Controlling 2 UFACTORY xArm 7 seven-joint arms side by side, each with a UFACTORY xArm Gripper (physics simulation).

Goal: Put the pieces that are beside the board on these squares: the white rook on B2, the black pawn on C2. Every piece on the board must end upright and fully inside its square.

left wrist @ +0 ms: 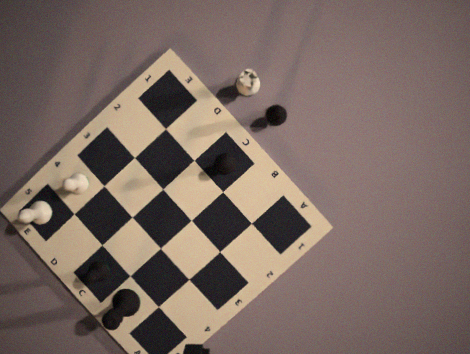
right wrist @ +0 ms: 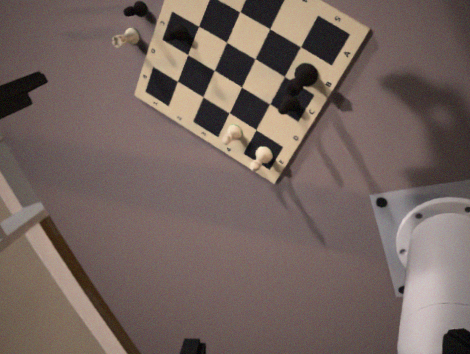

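Seen in the pictures: left arm's base, origin of the base link: (right wrist: 449, 242).
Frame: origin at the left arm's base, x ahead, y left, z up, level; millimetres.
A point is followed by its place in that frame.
The white rook (left wrist: 247, 82) {x 302, y -348, z 29 mm} (right wrist: 126, 37) {x 301, y -350, z 19 mm} stands upright beside the board's edge, near column D. The black pawn (left wrist: 276, 115) {x 274, y -373, z 30 mm} (right wrist: 139, 9) {x 273, y -374, z 10 mm} stands upright beside it, nearer column C. Square B2 (left wrist: 222, 222) {x 181, y -326, z 6 mm} (right wrist: 219, 21) {x 182, y -324, z 6 mm} is dark and bare; square C2 (left wrist: 193, 191) {x 209, y -300, z 6 mm} (right wrist: 207, 49) {x 209, y -299, z 6 mm} is light and bare. One black fingertip of my left gripper shows at the bottom edge of the left wrist view, over the board's rim. One black fingertip of my right gripper shows at the bottom edge of the right wrist view. Each shows alone, no piece at it, and both grippers look open.
The board (left wrist: 167, 57) {x 330, y -277, z 6 mm} (right wrist: 141, 91) {x 324, y -280, z 6 mm} bears a black piece (left wrist: 225, 163) {x 234, y -330, z 38 mm} (right wrist: 180, 34) {x 230, y -327, z 15 mm} on C1, black pieces on B5 (left wrist: 126, 302) {x 112, y -242, z 23 mm} (right wrist: 306, 75) {x 101, y -241, z 24 mm} and C5 (left wrist: 97, 271) {x 138, y -216, z 20 mm}, and white pieces on E4 (left wrist: 77, 183) {x 216, y -199, z 20 mm} (right wrist: 233, 133) {x 212, y -197, z 18 mm} and E5 (left wrist: 40, 212) {x 190, y -164, z 19 mm} (right wrist: 263, 155) {x 185, y -162, z 17 mm}. A white arm base (right wrist: 435, 250) {x 9, y -47, z 77 mm} stands right.
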